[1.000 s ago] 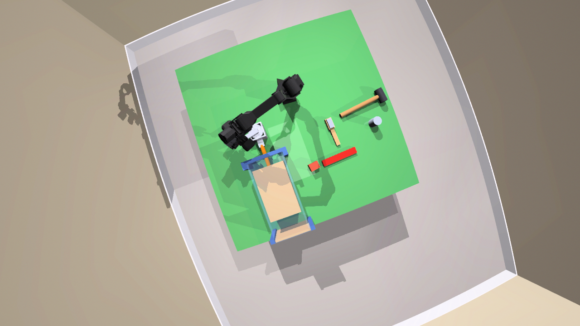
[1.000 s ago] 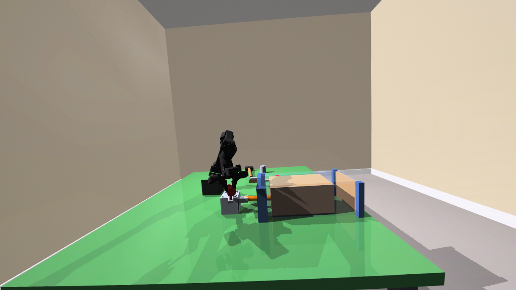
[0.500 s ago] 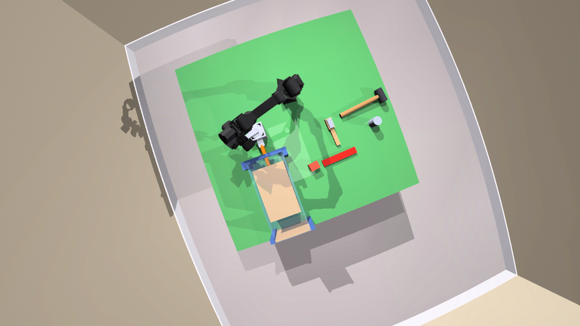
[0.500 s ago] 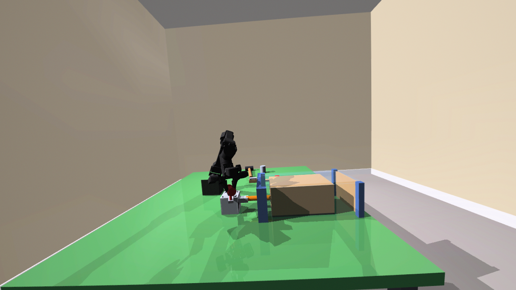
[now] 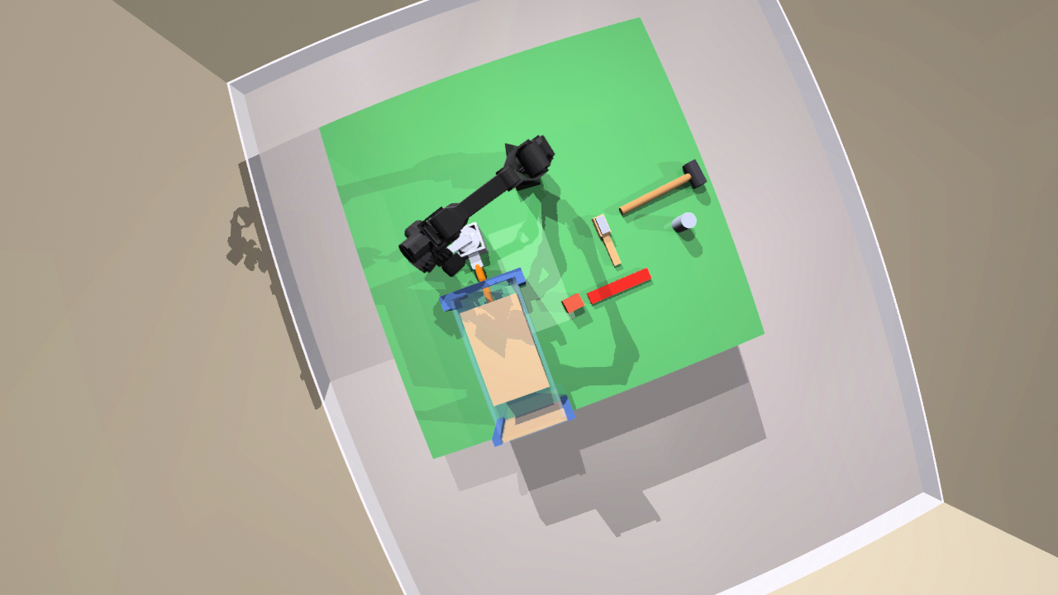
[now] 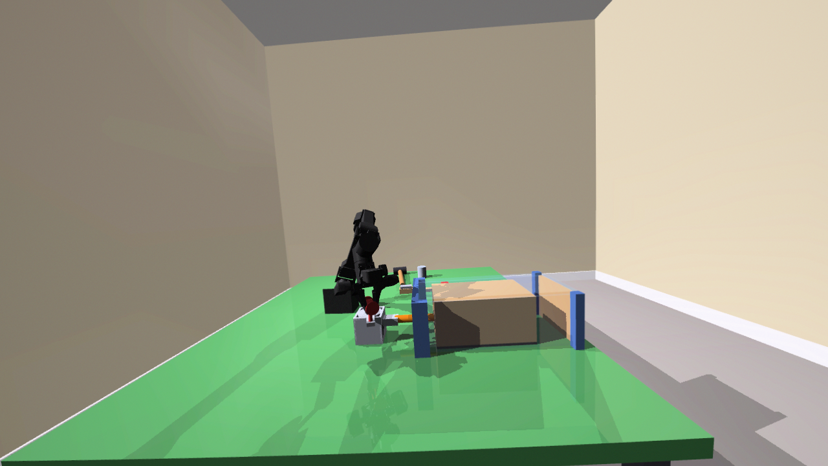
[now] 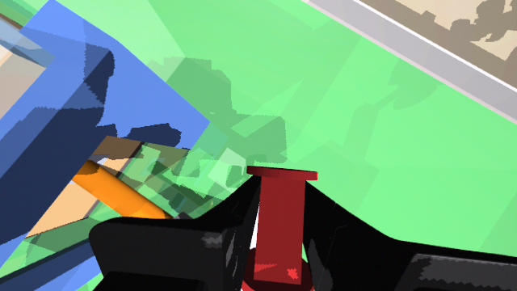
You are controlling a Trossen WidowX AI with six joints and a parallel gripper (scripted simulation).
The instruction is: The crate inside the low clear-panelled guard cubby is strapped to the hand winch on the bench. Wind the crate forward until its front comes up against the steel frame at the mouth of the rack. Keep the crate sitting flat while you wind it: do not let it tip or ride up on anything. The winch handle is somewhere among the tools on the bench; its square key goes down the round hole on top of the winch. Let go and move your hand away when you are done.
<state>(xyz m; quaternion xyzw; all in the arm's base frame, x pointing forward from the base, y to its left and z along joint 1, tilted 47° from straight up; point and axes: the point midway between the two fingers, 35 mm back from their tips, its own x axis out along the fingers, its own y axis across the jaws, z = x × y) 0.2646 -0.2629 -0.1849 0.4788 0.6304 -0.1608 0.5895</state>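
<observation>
Right now my gripper tip is 10 mm past the red knob and 20 mm to the right of it. The rest, counted from my gripper tip: blue steel frame (110 mm ahead, 130 mm to the left, 20 mm below); winch (60 mm behind, 100 mm to the left, 100 mm below); winch handle (30 mm behind, 50 mm to the left, 30 mm below).
</observation>
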